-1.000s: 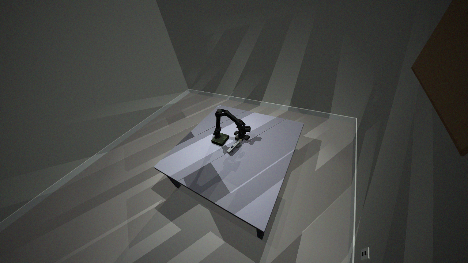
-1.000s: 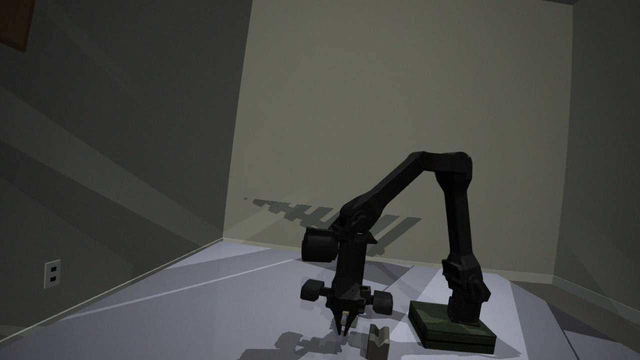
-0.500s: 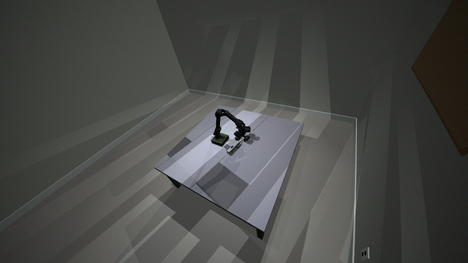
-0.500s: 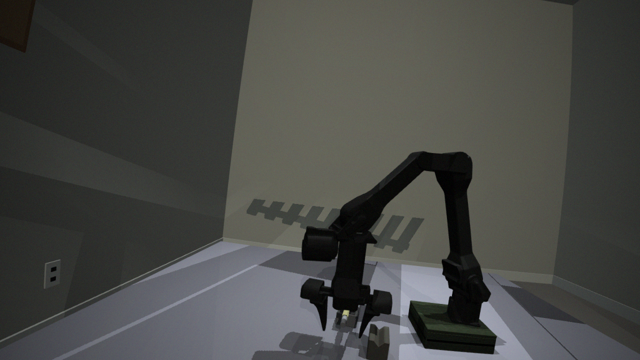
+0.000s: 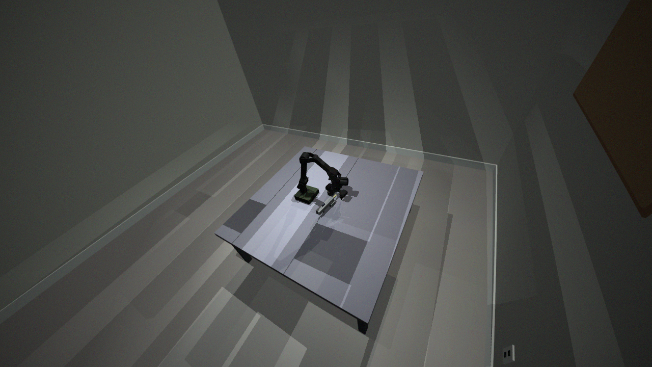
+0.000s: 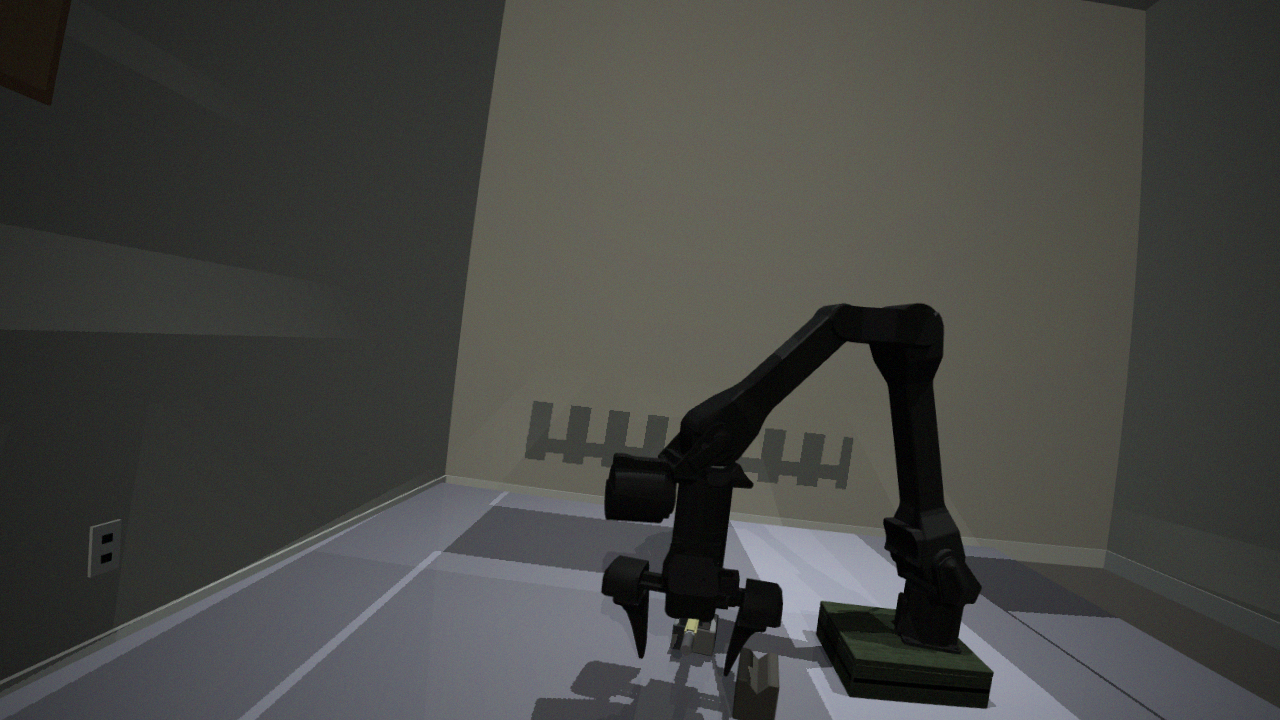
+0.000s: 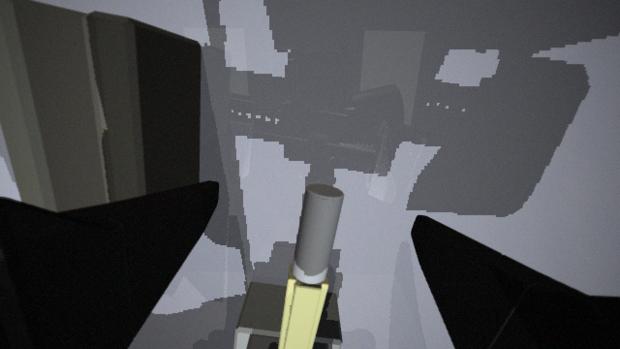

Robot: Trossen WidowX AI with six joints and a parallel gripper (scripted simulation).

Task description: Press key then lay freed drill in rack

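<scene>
My gripper tip is 4 cm to the left of the white cylindrical drill and 3 cm below it. Also, from my gripper tip: pale block-shaped housing: 14 cm to the right, 3 cm above; thin dark drill: 17 cm to the right, 4 cm above; rack: 8 cm behind, 2 cm to the left, 1 cm above.
</scene>
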